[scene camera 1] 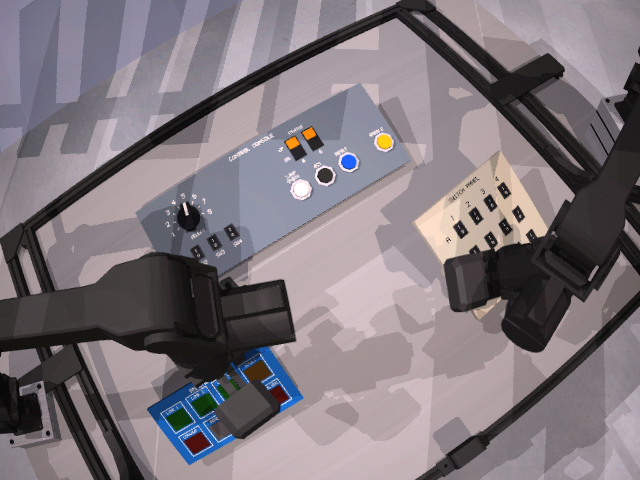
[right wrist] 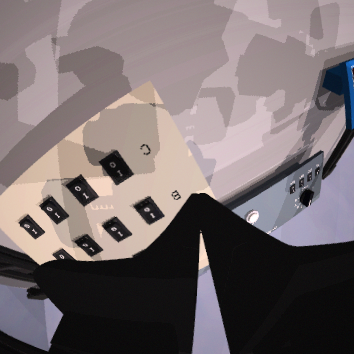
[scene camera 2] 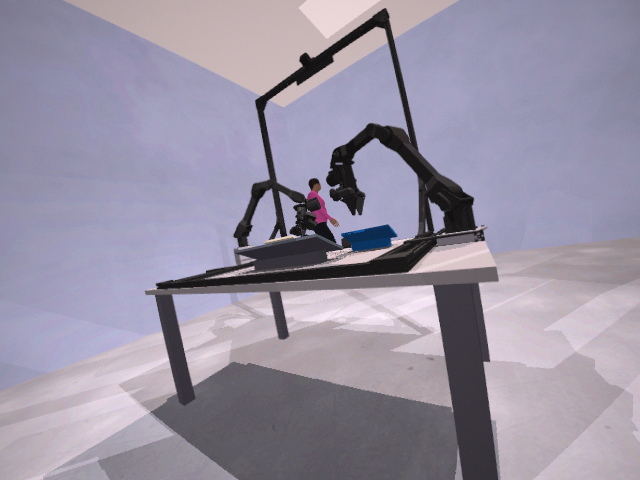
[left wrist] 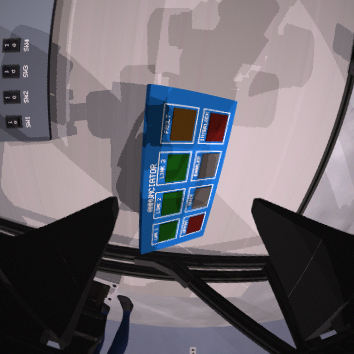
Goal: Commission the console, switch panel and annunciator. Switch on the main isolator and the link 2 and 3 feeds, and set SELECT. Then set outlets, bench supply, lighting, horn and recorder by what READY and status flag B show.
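Frame: origin at the left arm's base, x ahead, y left, z up, level; millimetres.
Where they show: left gripper, fingertip midpoint: (scene camera 1: 222, 378) (scene camera 2: 357, 215) (left wrist: 185, 204); right gripper, fingertip midpoint: (right wrist: 197, 199); left arm's base, origin of the base link: (scene camera 1: 25, 414) (scene camera 2: 461, 230) (left wrist: 95, 287); right arm's base, origin of the base link: (scene camera 2: 243, 247).
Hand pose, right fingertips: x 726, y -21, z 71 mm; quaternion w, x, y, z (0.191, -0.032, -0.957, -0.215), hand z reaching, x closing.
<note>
Things, the pixels of their top centre, and the offset from my right fingertips. "pt": a spot on its surface instead.
- grey console, surface spot: (scene camera 1: 268, 206) pt 222 mm back, 217 mm left, 44 mm down
- blue annunciator, middle of its top: (left wrist: 173, 193) (scene camera 1: 214, 395) (scene camera 2: 366, 228) 370 mm back, 39 mm right, 17 mm down
- READY, surface spot: (left wrist: 200, 198) pt 383 mm back, 80 mm right, 51 mm down
The grey console (scene camera 1: 268, 206) (scene camera 2: 289, 246) (right wrist: 280, 205) has its SELECT knob (scene camera 1: 188, 215) pointing at 5. Both status flags (scene camera 1: 292, 143) (scene camera 1: 309, 134) show orange in their upper halves. The cream switch panel (scene camera 1: 439, 227) (right wrist: 165, 130) carries black rockers; their settings are hard to read. The blue annunciator (scene camera 1: 294, 395) (scene camera 2: 369, 237) (left wrist: 157, 95) has dark green, amber and red tiles; READY (left wrist: 200, 198) is grey. My left gripper (left wrist: 185, 204) (scene camera 2: 357, 212) is open and empty, high above the annunciator. My right gripper (right wrist: 197, 199) is shut, empty, over the switch panel, its tips appearing near letter B.
A black frame (scene camera 1: 227, 111) (scene camera 2: 330, 269) borders the table. White, black, blue and yellow buttons stand on the console. My left arm (scene camera 1: 139, 299) covers the console's lower left corner in scene camera 1. A person in pink (scene camera 2: 318, 206) stands behind the table.
</note>
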